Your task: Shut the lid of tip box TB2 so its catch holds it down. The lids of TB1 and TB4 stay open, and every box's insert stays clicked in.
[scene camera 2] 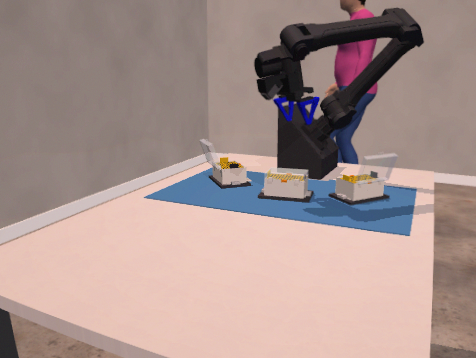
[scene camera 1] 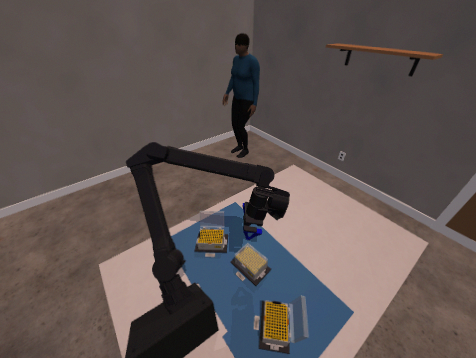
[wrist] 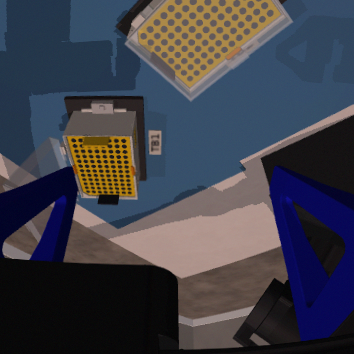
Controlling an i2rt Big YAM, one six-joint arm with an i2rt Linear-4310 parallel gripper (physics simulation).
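Where they show: gripper, fingertip midpoint: (scene camera 2: 298, 122) (scene camera 1: 247, 229) (wrist: 173, 176); arm's base at its link origin: (scene camera 2: 313, 136) (scene camera 1: 179, 301) (wrist: 335, 242).
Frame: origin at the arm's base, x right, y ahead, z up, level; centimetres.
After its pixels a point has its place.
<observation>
Tip box TB1 (scene camera 1: 211, 240) {x -18.9, y 25.0, z -8.2 cm} (scene camera 2: 360, 189) (wrist: 102, 165) {x -20.7, y 26.7, z -8.3 cm}, with its label readable in the wrist view, has its clear lid (scene camera 1: 212, 219) {x -26.3, y 31.0, z -4.2 cm} (scene camera 2: 381, 166) {x -27.3, y 31.0, z -2.7 cm} standing open. The middle box (scene camera 1: 251, 261) {x 2.1, y 31.6, z -6.3 cm} (scene camera 2: 286, 187) {x -0.8, y 37.1, z -10.2 cm} (wrist: 210, 37) {x 0.2, y 32.3, z -6.2 cm} has its clear lid lying down over the yellow insert; whether its catch holds cannot be told. A third box (scene camera 1: 275, 322) (scene camera 2: 230, 175) {x 20.8, y 29.4, z -10.3 cm} has its lid (scene camera 1: 300, 319) {x 29.4, y 28.7, z -3.3 cm} (scene camera 2: 208, 152) {x 28.0, y 30.9, z -2.7 cm} open. The labels of these two are unreadable. My gripper (scene camera 1: 248, 234) {x -3.0, y 33.5, z 8.9 cm} (scene camera 2: 299, 121) {x -3.0, y 33.5, z 8.9 cm} (wrist: 173, 176) {x -3.0, y 33.5, z 8.9 cm} is open and empty, high above the boxes.
The boxes sit on dark bases on a blue mat (scene camera 1: 310, 295) {x 25.8, y 43.2, z -14.0 cm} (scene camera 2: 200, 202) {x 21.8, y 49.2, z -14.0 cm} on the pale table (scene camera 1: 350, 240) {x 23.1, y 81.7, z -14.2 cm} (scene camera 2: 200, 270) {x 1.8, y 87.8, z -14.3 cm}. The arm's black base (scene camera 1: 172, 325) {x 9.0, y -4.6, z 9.8 cm} (scene camera 2: 305, 150) {x 0.8, y 8.0, z -4.1 cm} stands beside the mat. A person (scene camera 1: 244, 80) (scene camera 2: 356, 65) stands beyond the table in each scene view.
</observation>
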